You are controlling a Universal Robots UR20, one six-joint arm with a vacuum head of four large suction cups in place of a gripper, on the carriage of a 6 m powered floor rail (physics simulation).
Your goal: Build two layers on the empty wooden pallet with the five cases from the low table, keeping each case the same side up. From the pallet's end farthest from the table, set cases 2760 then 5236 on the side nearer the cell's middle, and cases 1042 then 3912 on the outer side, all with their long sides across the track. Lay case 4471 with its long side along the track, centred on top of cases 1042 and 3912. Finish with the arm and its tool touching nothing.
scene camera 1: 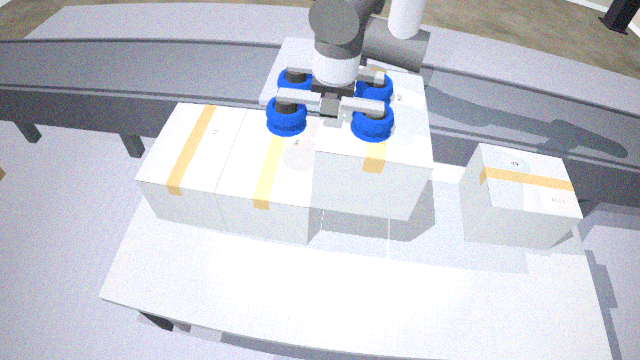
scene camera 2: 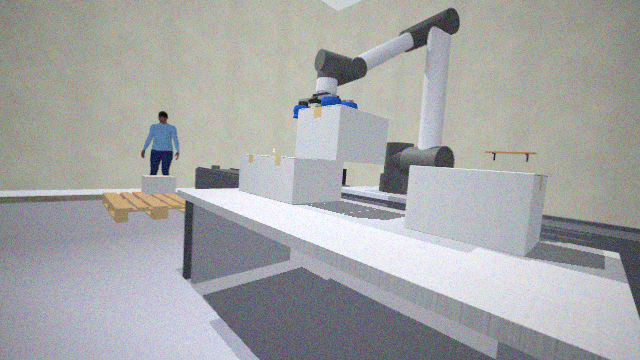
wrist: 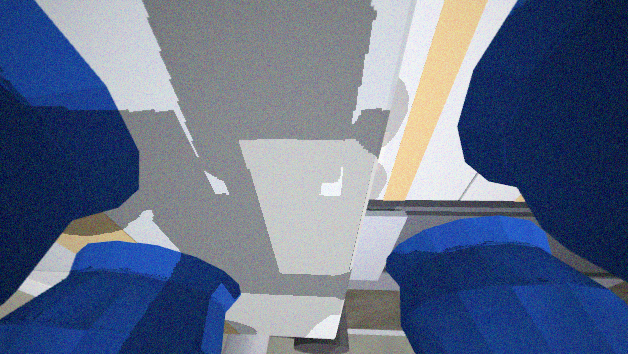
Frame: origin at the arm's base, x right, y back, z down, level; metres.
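Seen in the pictures: end effector, tool point: (wrist: pixel 316 199); arm's base, origin of the base link: (scene camera 2: pixel 395 191).
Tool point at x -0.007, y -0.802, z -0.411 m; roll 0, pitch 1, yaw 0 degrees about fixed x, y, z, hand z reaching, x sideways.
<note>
Offsets run from my tool point to a thing's top centre. "spot": to the spot under its first point. Level surfaces: height alone.
My suction gripper (scene camera 1: pixel 331 102) (scene camera 2: pixel 326 103) holds a white taped case @(dx -0.118, dy +0.026, dz -0.023 m) (scene camera 1: pixel 370 187) (scene camera 2: pixel 317 132) (wrist: pixel 310 225) level, raised above the low table @(dz +0.451 m) (scene camera 1: pixel 300 300) (scene camera 2: pixel 350 240). The cups on one side hang past the case's edge. Two cases @(dx +0.447, dy +0.027, dz +0.214 m) (scene camera 1: pixel 162 157) @(dx +0.165, dy +0.027, dz +0.214 m) (scene camera 1: pixel 240 167) stand side by side on the table, left of and below the held one; the nearer @(spot: dx +0.025, dy +0.008, dz +0.329 m) (scene camera 2: pixel 317 180) shows in scene camera 2. Another case @(dx -0.728, dy +0.073, dz +0.214 m) (scene camera 1: pixel 525 200) (scene camera 2: pixel 470 205) stands apart at the right. Case numbers are too small or blurred to read. A white case (scene camera 2: pixel 158 184) is at the wooden pallet (scene camera 2: pixel 120 201), beyond the table.
The dark floor rail (scene camera 1: pixel 150 65) runs behind the table in scene camera 1. A person (scene camera 2: pixel 162 137) in a blue top stands behind the pallet. A small wall shelf (scene camera 2: pixel 510 152) is at the right, and a dark post (scene camera 1: pixel 620 17) stands at the far right corner.
</note>
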